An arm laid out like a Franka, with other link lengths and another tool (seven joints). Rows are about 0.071 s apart.
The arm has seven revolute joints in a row. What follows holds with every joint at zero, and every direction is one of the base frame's.
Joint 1 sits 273.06 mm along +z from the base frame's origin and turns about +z.
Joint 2 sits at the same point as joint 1 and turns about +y.
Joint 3 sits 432.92 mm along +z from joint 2 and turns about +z.
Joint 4 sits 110.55 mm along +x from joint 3 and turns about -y.
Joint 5 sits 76.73 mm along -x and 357.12 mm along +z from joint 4 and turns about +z.
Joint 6 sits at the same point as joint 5 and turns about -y.
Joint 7 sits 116.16 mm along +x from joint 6 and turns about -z.
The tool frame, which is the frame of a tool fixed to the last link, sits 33 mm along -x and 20 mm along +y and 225.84 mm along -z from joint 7; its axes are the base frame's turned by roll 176.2, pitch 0 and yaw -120.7 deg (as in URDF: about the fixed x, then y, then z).
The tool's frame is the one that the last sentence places.
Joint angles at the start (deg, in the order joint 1, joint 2, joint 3, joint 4, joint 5, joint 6, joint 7):
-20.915 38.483 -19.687 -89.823 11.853 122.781 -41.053
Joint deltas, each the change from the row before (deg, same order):
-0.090 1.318 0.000 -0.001 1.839 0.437 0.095
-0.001 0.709 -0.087 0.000 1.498 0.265 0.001
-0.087 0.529 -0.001 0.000 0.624 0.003 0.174
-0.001 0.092 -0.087 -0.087 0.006 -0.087 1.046
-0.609 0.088 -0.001 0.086 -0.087 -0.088 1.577
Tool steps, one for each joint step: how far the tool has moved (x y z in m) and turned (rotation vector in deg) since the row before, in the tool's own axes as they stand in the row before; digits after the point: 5 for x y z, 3 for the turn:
-0.00323 -0.00195 0.01614 -0.582 -1.224 1.095
-0.00235 -0.00132 0.00848 -0.191 -1.021 0.837
-0.00023 0.00000 0.00676 -0.416 -0.424 0.591
0.00041 0.00086 0.00176 -0.243 -0.022 1.143
0.00692 -0.00026 0.00056 -0.097 -0.107 2.117

